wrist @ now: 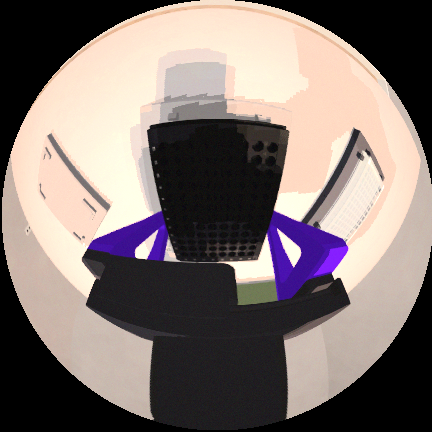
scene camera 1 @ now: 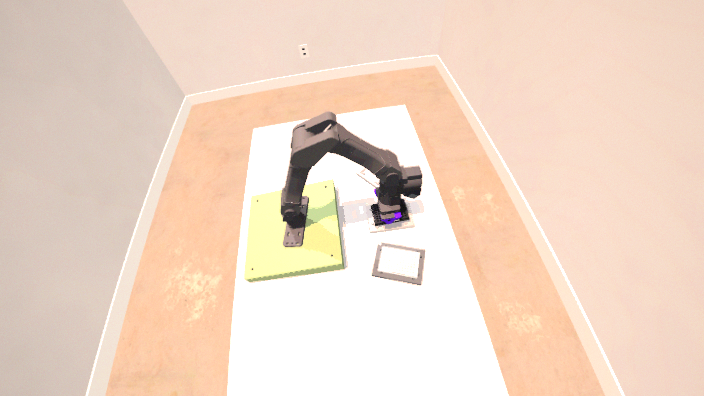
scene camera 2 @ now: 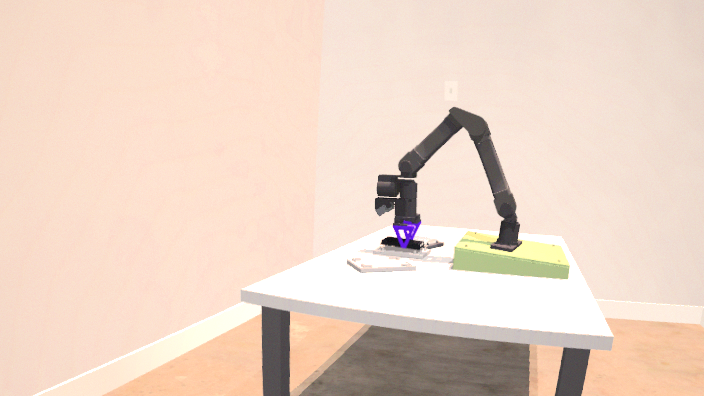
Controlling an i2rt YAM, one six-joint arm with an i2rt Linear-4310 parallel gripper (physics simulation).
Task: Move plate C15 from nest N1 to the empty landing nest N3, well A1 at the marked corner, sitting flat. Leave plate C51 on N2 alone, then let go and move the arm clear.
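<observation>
Plate C15 (scene camera 1: 379, 213) (scene camera 2: 390, 241) (wrist: 217, 181) is a black well plate. It lies level over the white nest N1 (scene camera 1: 386, 229) (scene camera 2: 397, 252), right of the arm's base. My gripper (scene camera 1: 390, 217) (scene camera 2: 404, 243) (wrist: 217, 214) points straight down, its purple fingers shut on the plate's two long sides. I cannot tell whether the plate rests on N1 or hangs just above it. The empty grey-framed nest N3 (scene camera 1: 378, 261) (scene camera 2: 361, 262) (wrist: 68, 189) lies in front of N1. White plate C51 (scene camera 1: 364, 174) (scene camera 2: 433, 243) (wrist: 354, 193) sits on N2 behind N1.
The arm stands on a green base block (scene camera 1: 318, 251) (scene camera 2: 505, 262) on the left part of the white table (scene camera 1: 352, 341) (scene camera 2: 429, 306). The three nests lie in a row along the block's right side.
</observation>
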